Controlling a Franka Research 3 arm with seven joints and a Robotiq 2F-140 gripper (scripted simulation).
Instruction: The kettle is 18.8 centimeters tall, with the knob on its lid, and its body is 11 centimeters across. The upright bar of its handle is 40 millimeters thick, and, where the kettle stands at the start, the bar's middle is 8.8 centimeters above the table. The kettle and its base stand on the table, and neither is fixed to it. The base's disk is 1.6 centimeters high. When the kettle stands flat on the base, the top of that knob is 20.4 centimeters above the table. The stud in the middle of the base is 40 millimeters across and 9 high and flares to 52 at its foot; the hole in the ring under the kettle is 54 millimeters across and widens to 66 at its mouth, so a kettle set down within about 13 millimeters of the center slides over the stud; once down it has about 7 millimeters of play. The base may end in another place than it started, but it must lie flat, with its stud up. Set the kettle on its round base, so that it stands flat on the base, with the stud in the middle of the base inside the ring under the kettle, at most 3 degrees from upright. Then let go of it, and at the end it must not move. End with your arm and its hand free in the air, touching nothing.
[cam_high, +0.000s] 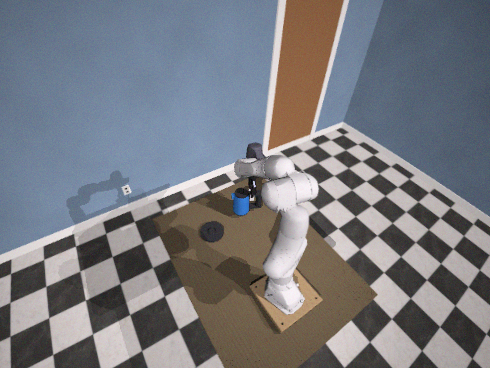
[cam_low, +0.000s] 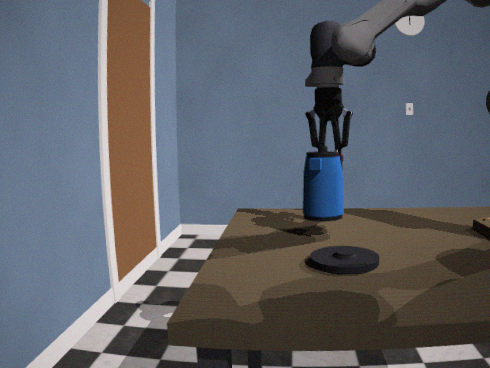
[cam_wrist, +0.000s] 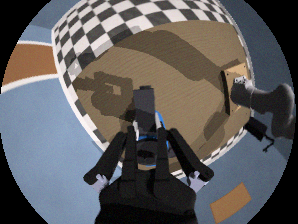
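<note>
Right now my hand is 5 cm above the blue kettle, 3 cm to the right of it and 1 cm short of it. Round my hand: round black base (30 cm to the left, 18 cm below, 2 cm ahead).
</note>
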